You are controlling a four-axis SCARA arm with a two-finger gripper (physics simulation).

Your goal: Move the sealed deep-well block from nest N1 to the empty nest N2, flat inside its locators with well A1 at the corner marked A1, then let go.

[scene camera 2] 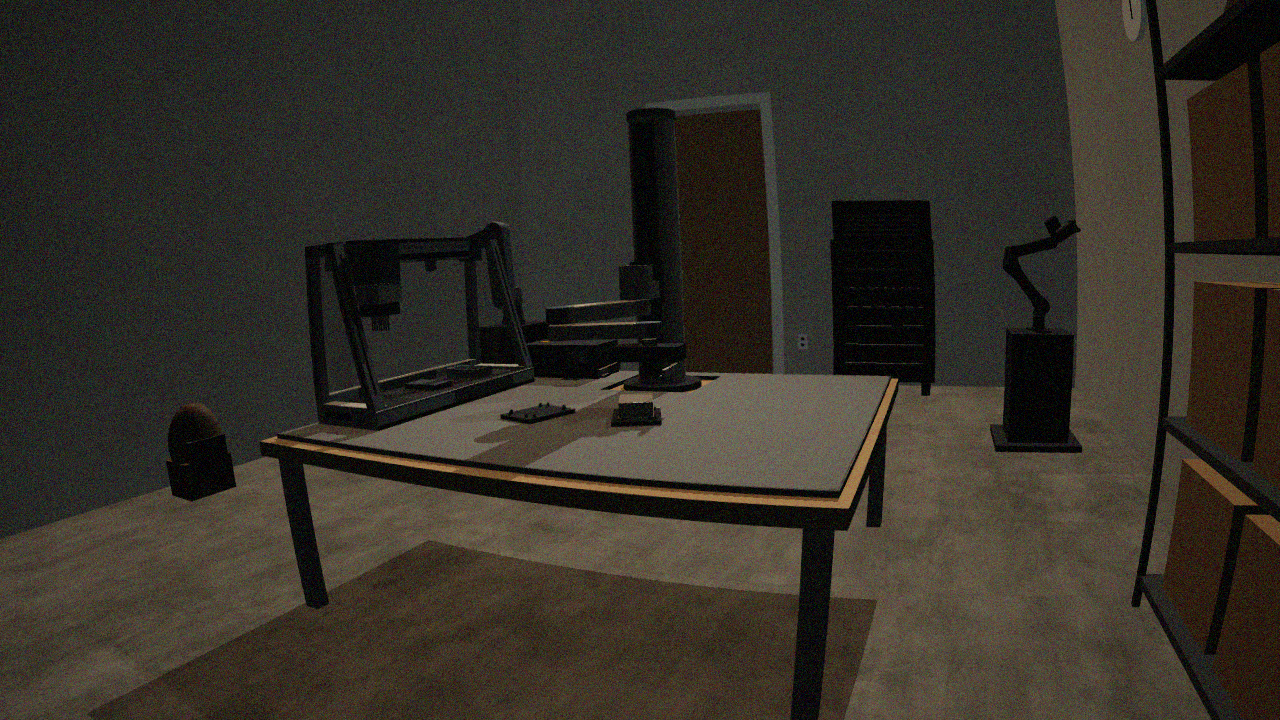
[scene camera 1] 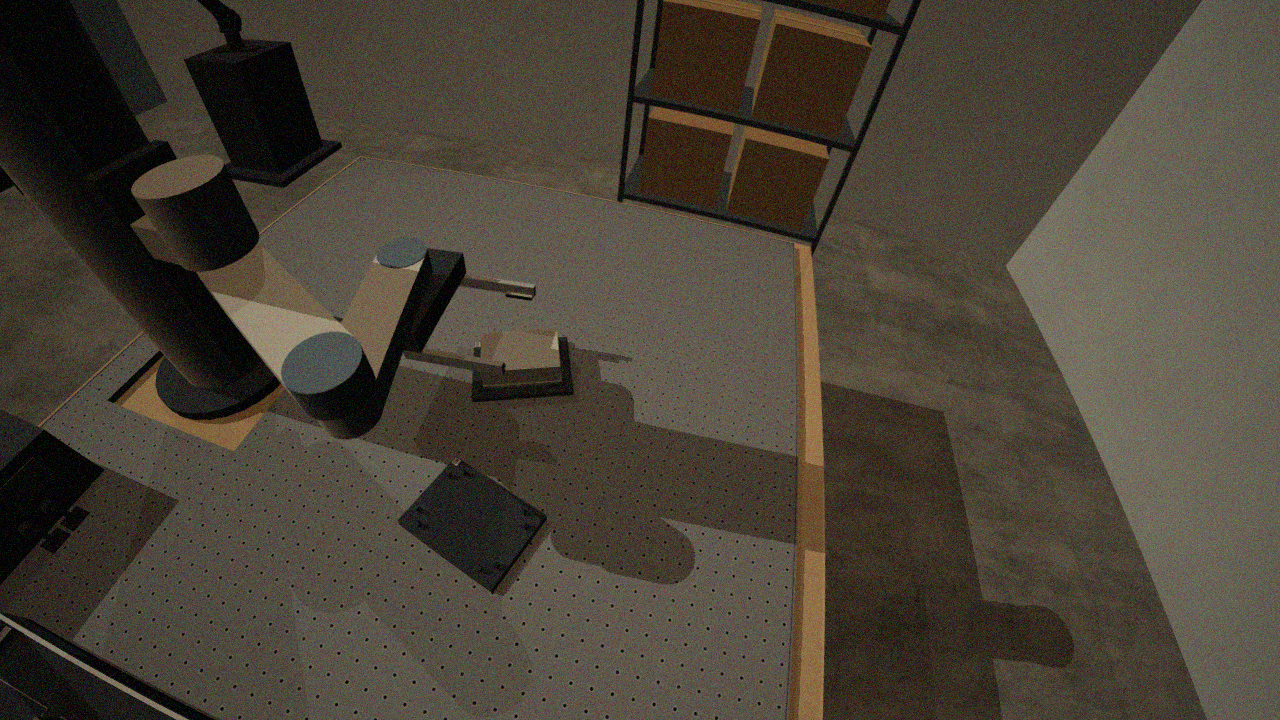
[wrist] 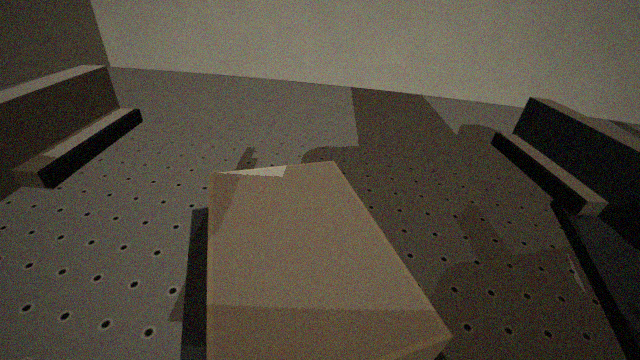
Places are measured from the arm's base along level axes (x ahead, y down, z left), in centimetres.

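Pixels of known places: gripper, between the fingertips: (scene camera 2: 630,374) (scene camera 1: 520,326) (wrist: 324,104); arm's base, origin of its link: (scene camera 2: 662,386) (scene camera 1: 232,362).
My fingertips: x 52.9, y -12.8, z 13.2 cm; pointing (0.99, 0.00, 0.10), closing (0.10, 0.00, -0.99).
Note:
Ahead of a thing's pixels: the offset from my fingertips to its top centre. Level surfaces: height alone.
The sealed deep-well block {dx -0.8, dy +6.1, dz +0.7 cm} (scene camera 1: 519,347) (scene camera 2: 637,406) (wrist: 300,250), a tan box, sits in the dark nest N1 {dx -0.8, dy +9.7, dz +0.7 cm} (scene camera 1: 567,368) (wrist: 194,280). The dark flat nest N2 {dx +2.3, dy +9.3, dz -26.4 cm} (scene camera 1: 474,524) (scene camera 2: 537,413) (wrist: 606,262) lies turned at an angle on the table with small raised locators; a small pale mark shows at one corner in scene camera 1, too small to read. My gripper (scene camera 1: 508,328) (wrist: 324,104) is wide open and empty, its fingers appearing above the block's level. The block shows low between them in the wrist view, and its near end is cut off. N1's A1 label does not show.
The perforated table top {dy +11.5 cm} (scene camera 1: 698,626) (scene camera 2: 751,447) carries the arm's column (scene camera 1: 192,331) (scene camera 2: 656,223). A dark gantry frame (scene camera 2: 315,331) stands at the table's left in scene camera 2. A shelf rack (scene camera 1: 628,143) with boxes stands beyond the table's edge.

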